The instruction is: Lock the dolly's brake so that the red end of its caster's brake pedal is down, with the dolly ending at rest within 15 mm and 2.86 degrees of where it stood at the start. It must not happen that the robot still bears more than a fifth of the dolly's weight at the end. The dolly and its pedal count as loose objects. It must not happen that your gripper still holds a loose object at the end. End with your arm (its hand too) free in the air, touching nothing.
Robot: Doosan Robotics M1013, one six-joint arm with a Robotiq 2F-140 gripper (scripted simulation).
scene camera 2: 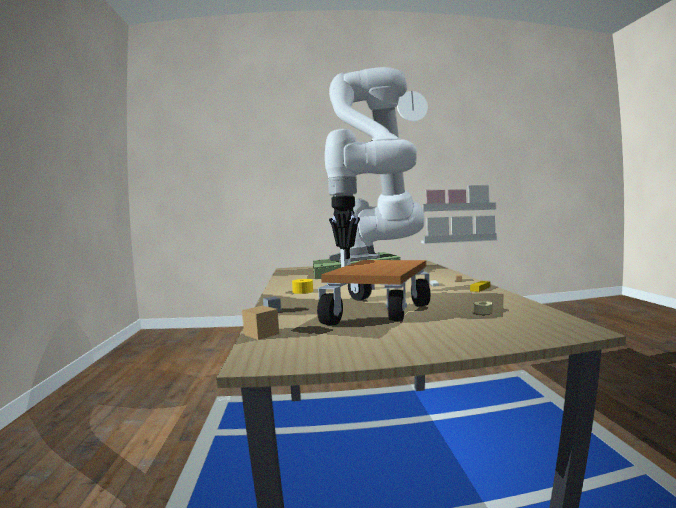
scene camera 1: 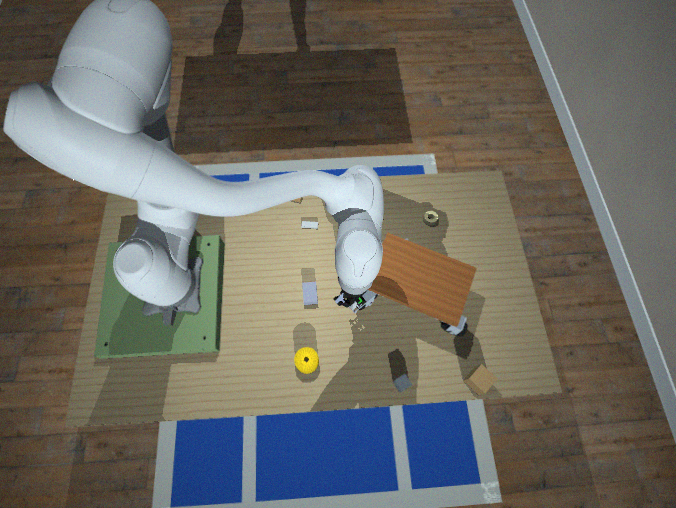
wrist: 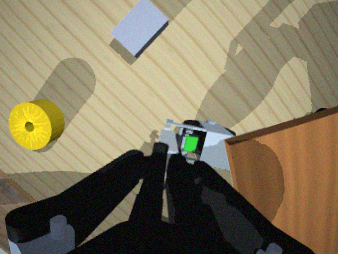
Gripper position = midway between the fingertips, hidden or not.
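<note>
Tan cube [scene camera 2: 260,322]; out of frame in the wrist view. My gripper [scene camera 2: 346,269], also [wrist: 165,141].
</note>
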